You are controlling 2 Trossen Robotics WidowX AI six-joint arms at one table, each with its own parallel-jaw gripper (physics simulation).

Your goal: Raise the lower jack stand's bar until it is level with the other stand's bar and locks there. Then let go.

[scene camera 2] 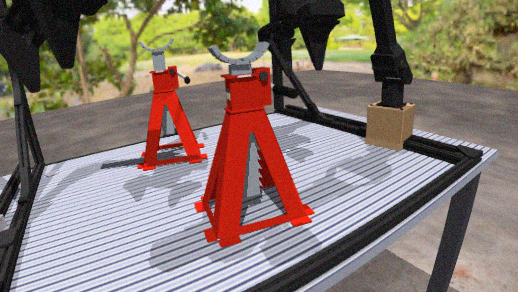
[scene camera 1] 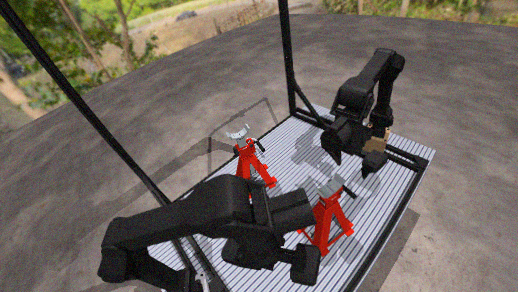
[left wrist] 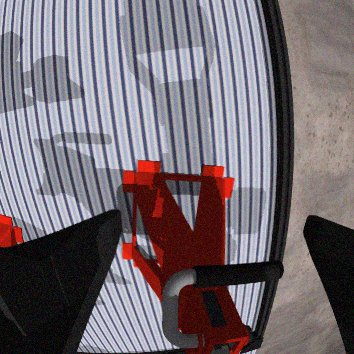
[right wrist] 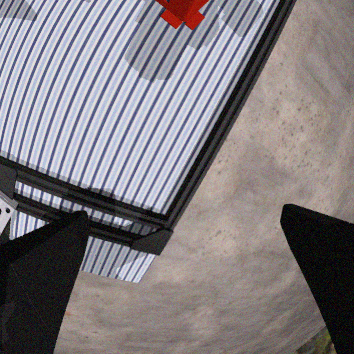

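Seen in the pictures: left gripper, between the fingertips: (scene camera 2: 302, 73) (scene camera 1: 351, 171) (left wrist: 218, 224); right gripper, between the fingertips: (scene camera 2: 49, 81) (scene camera 1: 280, 273) (right wrist: 187, 219); left arm's base, origin of its link: (scene camera 2: 391, 104) (scene camera 1: 377, 132).
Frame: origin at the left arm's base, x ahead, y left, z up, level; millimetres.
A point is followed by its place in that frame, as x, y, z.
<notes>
The near red jack stand (scene camera 1: 325, 220) {513, -46, 35} (scene camera 2: 250, 97) {473, -42, 90} (left wrist: 195, 255) {438, -44, 36} (right wrist: 182, 11) {558, -43, -84} stands upright. Its grey bar (scene camera 2: 240, 68) {479, -51, 133} shows a short length under the curved saddle. Its black-gripped handle (scene camera 1: 354, 191) {427, 1, 100} (scene camera 2: 285, 92) {434, -7, 94} (left wrist: 235, 274) {414, -24, 99} sticks out sideways. The far red jack stand (scene camera 1: 245, 154) {434, -408, 87} (scene camera 2: 164, 82) {425, -403, 94} (left wrist: 6, 232) {394, -334, -86} stands behind it, and its grey bar (scene camera 2: 159, 62) {427, -411, 144} sticks out farther. My left gripper (scene camera 1: 352, 169) {363, -28, 114} (scene camera 2: 300, 63) {363, -28, 114} (left wrist: 218, 224) {363, -28, 114} is open and empty, above the table beyond the near stand's handle side. My right gripper (scene camera 1: 282, 265) {724, -65, 153} (scene camera 2: 52, 79) {724, -65, 153} (right wrist: 187, 219) {724, -65, 153} is open and empty, at the left, apart from both stands.
A wooden block (scene camera 1: 375, 145) {50, 10, -34} (scene camera 2: 387, 126) {50, 10, -46} sits under the left arm's base. Black rails edge the striped table, with a black post (scene camera 1: 286, 55) {-92, -498, 276} rising at the back and a diagonal brace (scene camera 1: 307, 102) {-72, -380, 32} beside it. The right arm spans the lower left in scene camera 1.
</notes>
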